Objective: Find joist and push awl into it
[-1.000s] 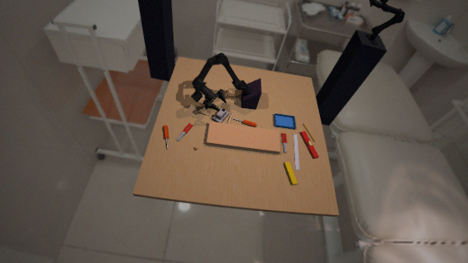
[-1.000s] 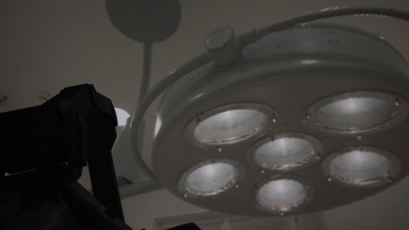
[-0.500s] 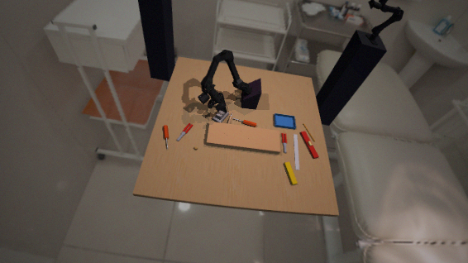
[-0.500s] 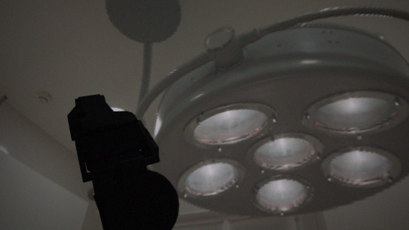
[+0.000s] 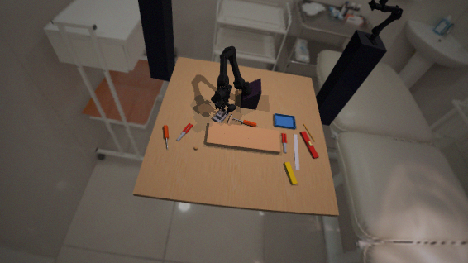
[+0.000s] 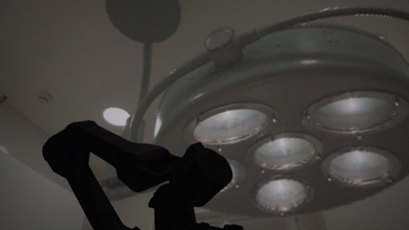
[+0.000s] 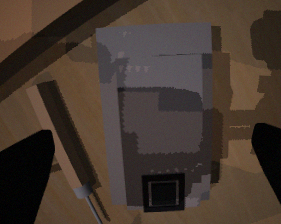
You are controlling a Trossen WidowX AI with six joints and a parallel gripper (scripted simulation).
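My gripper tip is 2 cm past the stud finder, 1 cm to the right of it and 3 cm above it. Round my gripper tip: brown-handled awl (2 cm behind, 7 cm to the left, 6 cm below); then green light (3 cm behind, 1 cm to the left, 1 cm below); then blue tray (9 cm behind, 50 cm to the left, 6 cm below).
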